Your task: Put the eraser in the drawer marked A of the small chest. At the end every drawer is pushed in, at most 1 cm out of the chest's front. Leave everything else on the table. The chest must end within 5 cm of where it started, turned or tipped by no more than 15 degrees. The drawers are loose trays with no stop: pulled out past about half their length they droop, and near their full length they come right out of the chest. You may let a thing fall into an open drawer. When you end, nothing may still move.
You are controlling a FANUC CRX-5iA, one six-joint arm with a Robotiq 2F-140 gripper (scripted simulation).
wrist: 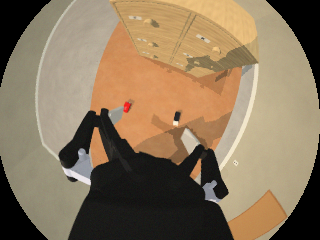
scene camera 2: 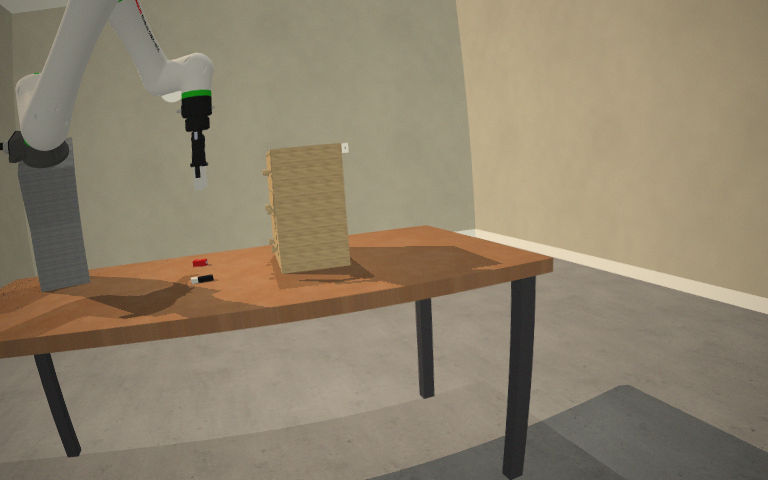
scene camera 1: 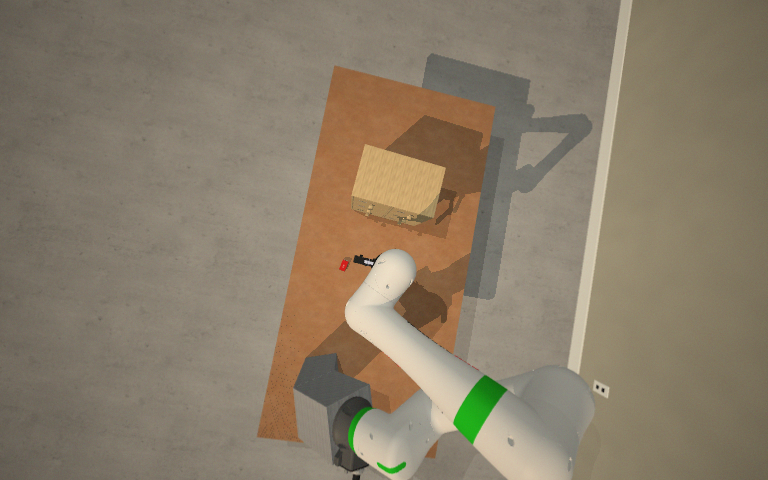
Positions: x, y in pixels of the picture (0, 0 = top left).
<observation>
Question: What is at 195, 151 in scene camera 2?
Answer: My gripper.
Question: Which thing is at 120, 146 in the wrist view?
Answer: My gripper.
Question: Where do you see a wooden chest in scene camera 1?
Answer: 384, 177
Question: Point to a wooden chest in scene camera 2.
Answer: At 308, 182
</observation>
